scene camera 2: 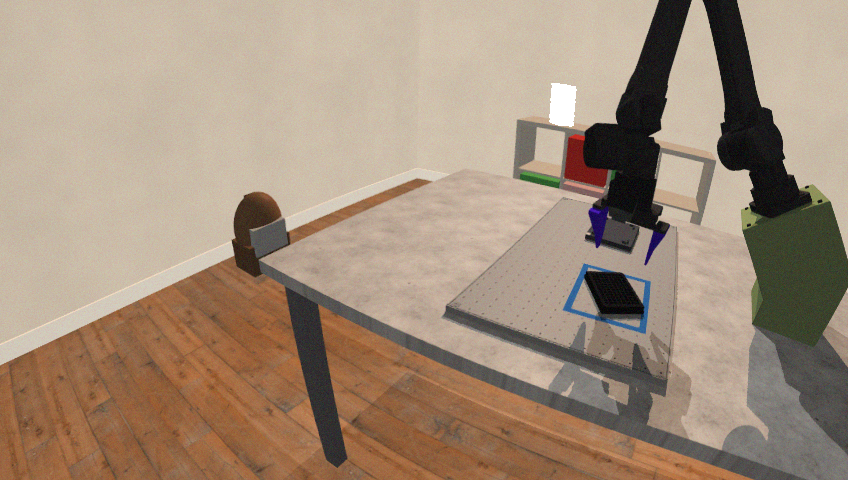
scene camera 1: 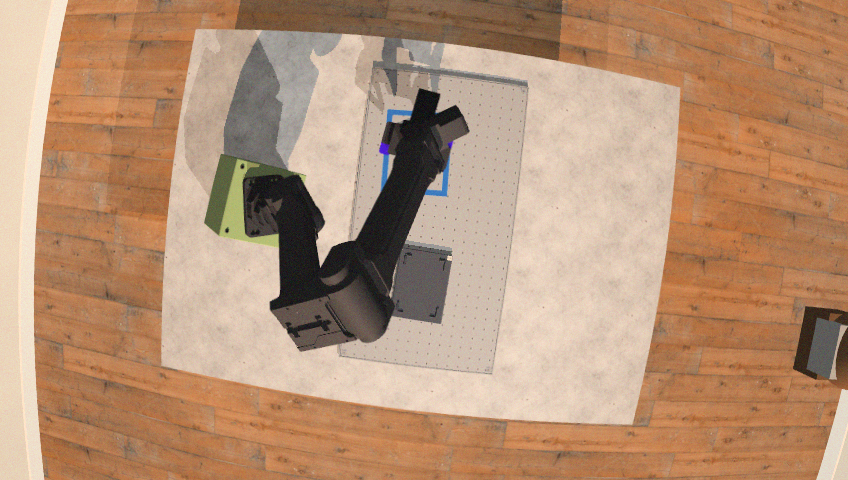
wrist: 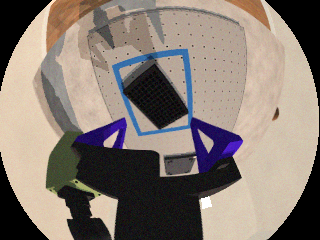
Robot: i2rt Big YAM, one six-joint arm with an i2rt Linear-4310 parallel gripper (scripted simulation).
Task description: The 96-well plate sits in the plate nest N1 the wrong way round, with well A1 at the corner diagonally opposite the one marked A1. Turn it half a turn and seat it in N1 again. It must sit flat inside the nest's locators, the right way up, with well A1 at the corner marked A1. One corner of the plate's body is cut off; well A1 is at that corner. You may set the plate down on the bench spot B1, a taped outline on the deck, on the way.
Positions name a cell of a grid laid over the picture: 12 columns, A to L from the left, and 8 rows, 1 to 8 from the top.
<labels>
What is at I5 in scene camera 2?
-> A black 96-well plate.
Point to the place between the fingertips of my gripper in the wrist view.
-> F5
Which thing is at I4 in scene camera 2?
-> A grey plate nest N1.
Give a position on a black 96-well plate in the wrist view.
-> G4
</labels>
